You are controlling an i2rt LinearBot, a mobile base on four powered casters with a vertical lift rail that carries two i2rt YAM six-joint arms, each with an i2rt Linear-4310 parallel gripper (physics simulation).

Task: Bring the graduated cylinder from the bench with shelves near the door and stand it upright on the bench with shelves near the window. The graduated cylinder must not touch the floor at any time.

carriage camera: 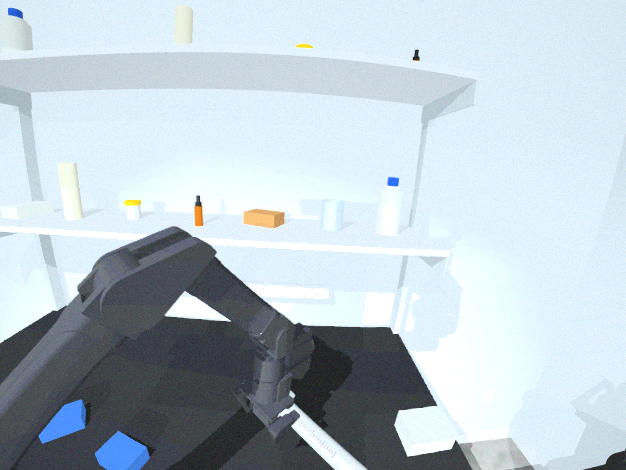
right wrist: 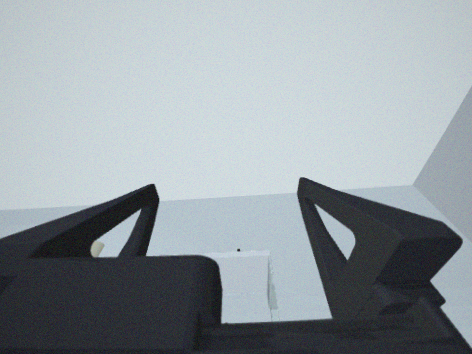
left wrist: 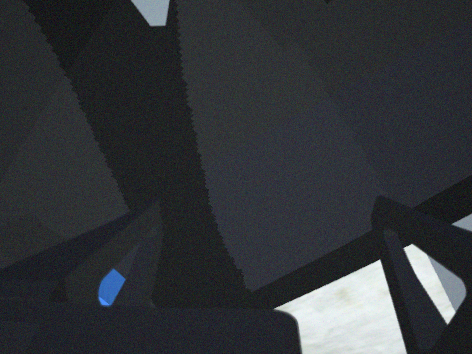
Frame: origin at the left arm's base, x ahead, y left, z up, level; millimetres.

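Where they show: left gripper, fingertip midpoint: (carriage camera: pixel 262 426) (left wrist: pixel 268 208); right gripper, fingertip midpoint: (right wrist: pixel 227 188).
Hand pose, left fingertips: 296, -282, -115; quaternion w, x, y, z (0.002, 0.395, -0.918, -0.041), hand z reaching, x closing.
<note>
Things, the pixels of their top centre, and the offset from my left fingertips, as dx, dy, dz. "spot": a spot on its surface instead. Level surfaces: height alone.
- graduated cylinder, surface spot: (carriage camera: pixel 325 442) spot: +3, -141, -58
- black bench top, its level: dz -112
- white box, middle of its top: (carriage camera: pixel 427 422) +41, -405, -54
- beaker, surface spot: (carriage camera: pixel 332 215) spot: +384, -157, +394
- orange block, surface spot: (carriage camera: pixel 263 218) spot: +389, +54, +372
- Floor, its level: dz -1026
The graduated cylinder (carriage camera: pixel 325 442) lies on its side on the black bench top (carriage camera: pixel 364 361), slanting down to the right in the carriage view. Its foot end is hidden behind my left gripper (carriage camera: pixel 263 415) (left wrist: pixel 268 199), which is open and points down over the bench in front of that end. I cannot tell the height between them. In the left wrist view the cylinder cannot be made out between the spread fingers; a pale shape at the top edge is unclear. My right gripper (right wrist: pixel 227 188) is open and empty, facing the wall, away from the cylinder.
Two blue blocks (carriage camera: pixel 64 420) (carriage camera: pixel 122 453) lie at the front left and a white box (carriage camera: pixel 425 431) at the right edge. Above the bench, the middle shelf (carriage camera: pixel 303 246) holds bottles, a beaker (carriage camera: pixel 332 215) and an orange block (carriage camera: pixel 263 218). Floor (left wrist: pixel 345 310) shows beyond the bench edge.
</note>
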